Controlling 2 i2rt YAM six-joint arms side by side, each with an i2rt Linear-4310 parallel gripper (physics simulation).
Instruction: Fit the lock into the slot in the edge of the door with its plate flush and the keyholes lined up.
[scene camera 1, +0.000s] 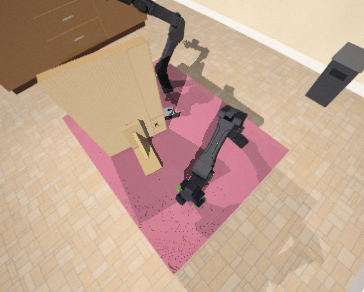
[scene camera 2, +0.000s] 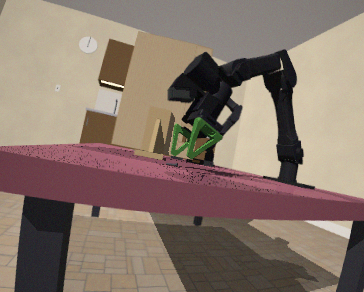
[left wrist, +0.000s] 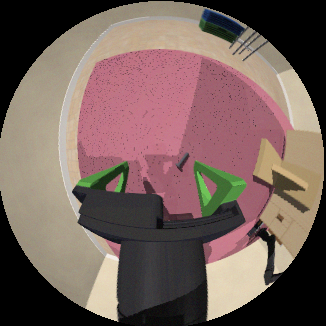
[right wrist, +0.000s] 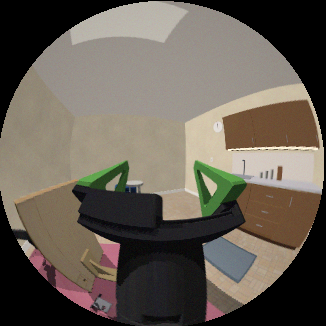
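Seen in the pictures: left gripper, fingertip midpoint: (scene camera 2: 180, 156) (left wrist: 160, 164); right gripper, fingertip midpoint: (right wrist: 160, 163); left arm's base, link origin: (scene camera 1: 232, 134) (scene camera 2: 286, 183); right arm's base, link origin: (scene camera 1: 165, 83) (left wrist: 260, 231).
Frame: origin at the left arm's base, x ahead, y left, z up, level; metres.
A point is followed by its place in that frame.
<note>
The door (scene camera 1: 95, 95) @(x 0.534, y -0.334, z 0.453 m) (scene camera 2: 150, 75) @(x 0.553, y -0.337, z 0.368 m) (left wrist: 305, 145) (right wrist: 55, 230) @(x 0.400, y -0.354, z 0.432 m) stands upright in a wooden stand (scene camera 1: 148, 165) @(x 0.513, y -0.164, z 0.018 m) (left wrist: 265, 159) @(x 0.505, y -0.140, z 0.018 m) (right wrist: 102, 271) @(x 0.445, y -0.420, z 0.050 m). A small dark hole (scene camera 1: 156, 123) (left wrist: 280, 217) @(x 0.326, y -0.332, z 0.107 m) (right wrist: 84, 280) shows in its face. The silver lock (scene camera 1: 169, 112) @(x 0.195, y -0.382, z 0.020 m) (left wrist: 255, 228) @(x 0.203, y -0.348, z 0.021 m) (right wrist: 102, 304) lies on the mat beside the door's edge, apart from it; the slot cannot be made out. My left gripper (scene camera 1: 190, 196) @(x 0.468, y 0.127, z 0.027 m) (scene camera 2: 183, 155) @(x 0.468, y 0.127, z 0.027 m) (left wrist: 160, 164) @(x 0.468, y 0.127, z 0.027 m) is open and empty, low over the mat, away from the lock. My right gripper (right wrist: 160, 163) @(x 0.297, y -0.725, z 0.674 m) is open and empty, facing the room.
A small dark grey peg (left wrist: 183, 161) @(x 0.471, y 0.092, z 0.007 m) lies on the pink mat (scene camera 1: 260, 145) @(x -0.069, y 0.159, z 0.000 m) (scene camera 2: 100, 180) @(x 0.606, y 0.326, z -0.012 m) (left wrist: 145, 90) @(x 0.590, y 0.166, z 0.000 m), below and between the left fingers in the left wrist view. The right arm (scene camera 1: 175, 35) @(x -0.031, y -0.561, z 0.360 m) rises behind the door in scene camera 1. Brown cabinets (scene camera 1: 60, 30) (right wrist: 270, 205) stand beyond.
</note>
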